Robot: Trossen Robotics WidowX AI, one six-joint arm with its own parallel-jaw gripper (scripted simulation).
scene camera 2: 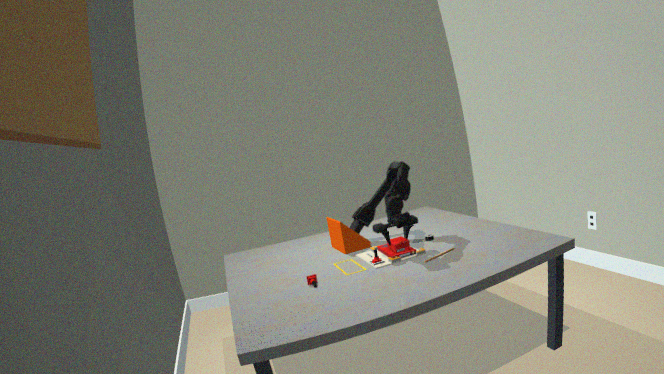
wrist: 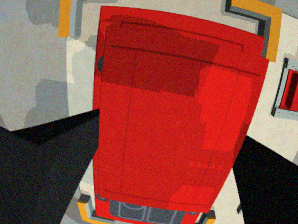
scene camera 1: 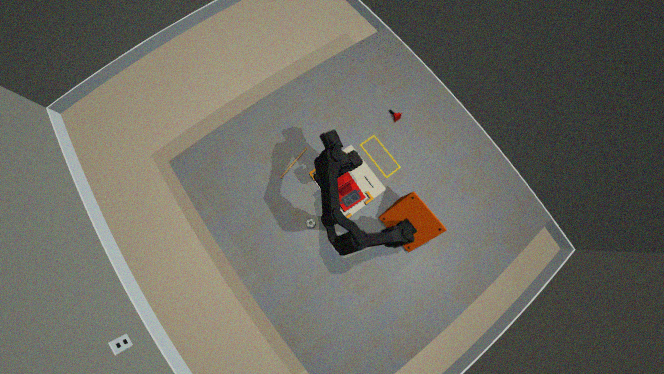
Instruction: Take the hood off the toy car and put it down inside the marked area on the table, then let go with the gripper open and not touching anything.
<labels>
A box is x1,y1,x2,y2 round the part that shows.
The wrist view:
my gripper: 171,129 [0,109,297,223]
red car hood: 174,111 [97,26,269,212], held by my gripper
</labels>
